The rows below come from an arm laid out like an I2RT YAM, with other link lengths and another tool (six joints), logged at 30 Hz.
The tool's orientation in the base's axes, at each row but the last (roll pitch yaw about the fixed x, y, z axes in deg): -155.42, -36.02, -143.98; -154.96, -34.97, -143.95; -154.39, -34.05, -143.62; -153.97, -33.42, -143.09; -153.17, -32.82, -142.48; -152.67, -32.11, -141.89; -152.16, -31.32, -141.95; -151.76, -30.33, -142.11; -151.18, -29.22, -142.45
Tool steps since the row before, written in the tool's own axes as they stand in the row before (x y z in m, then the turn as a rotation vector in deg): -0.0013, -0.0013, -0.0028, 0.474, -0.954, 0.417; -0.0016, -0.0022, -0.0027, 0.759, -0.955, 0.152; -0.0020, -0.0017, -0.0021, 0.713, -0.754, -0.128; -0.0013, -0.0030, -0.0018, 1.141, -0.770, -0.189; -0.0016, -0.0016, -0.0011, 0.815, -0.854, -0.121; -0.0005, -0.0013, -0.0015, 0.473, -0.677, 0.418; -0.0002, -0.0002, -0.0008, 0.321, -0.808, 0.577; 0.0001, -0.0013, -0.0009, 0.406, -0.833, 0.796; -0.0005, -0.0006, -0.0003, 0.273, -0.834, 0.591
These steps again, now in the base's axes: 0.0023, 0.0017, 0.0017, 0.310, -1.061, 0.293; 0.0031, 0.0012, 0.0019, 0.168, -1.028, 0.653; 0.0029, 0.0014, 0.0011, 0.094, -0.707, 0.765; 0.0033, 0.0001, 0.0017, -0.172, -0.891, 1.052; 0.0024, 0.0006, 0.0006, 0.100, -0.815, 0.856; 0.0014, 0.0005, 0.0014, 0.149, -0.891, 0.200; 0.0003, 0.0005, 0.0006, 0.336, -0.986, 0.053; 0.0009, -0.0002, 0.0013, 0.283, -1.187, -0.060; 0.0008, 0.0001, 0.0002, 0.385, -0.985, 0.032
